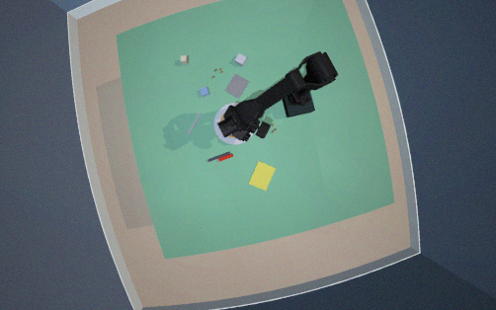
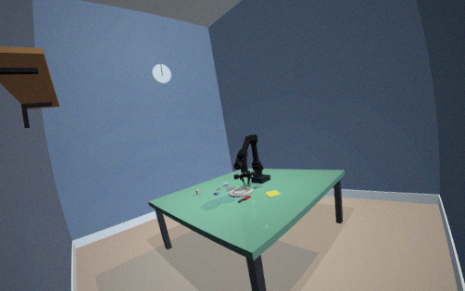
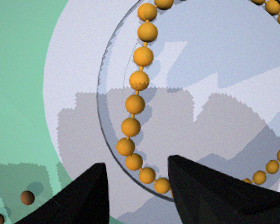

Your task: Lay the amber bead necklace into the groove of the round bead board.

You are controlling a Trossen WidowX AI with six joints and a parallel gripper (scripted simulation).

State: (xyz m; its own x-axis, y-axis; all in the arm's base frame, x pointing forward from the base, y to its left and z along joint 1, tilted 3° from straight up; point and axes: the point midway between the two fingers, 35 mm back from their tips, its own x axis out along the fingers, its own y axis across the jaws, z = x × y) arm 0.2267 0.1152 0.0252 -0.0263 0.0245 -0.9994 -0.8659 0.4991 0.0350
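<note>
Now: gripper tip 6 cm short of the round grey bead board, 1 cm to the left of it and 4 cm above it. Also, from my gripper tip: yellow pad: 6 cm behind, 24 cm to the left, 5 cm below; red-handled tool: 12 cm ahead, 14 cm to the left, 4 cm below; grey plate: 4 cm ahead, 20 cm to the right, 5 cm below.
</note>
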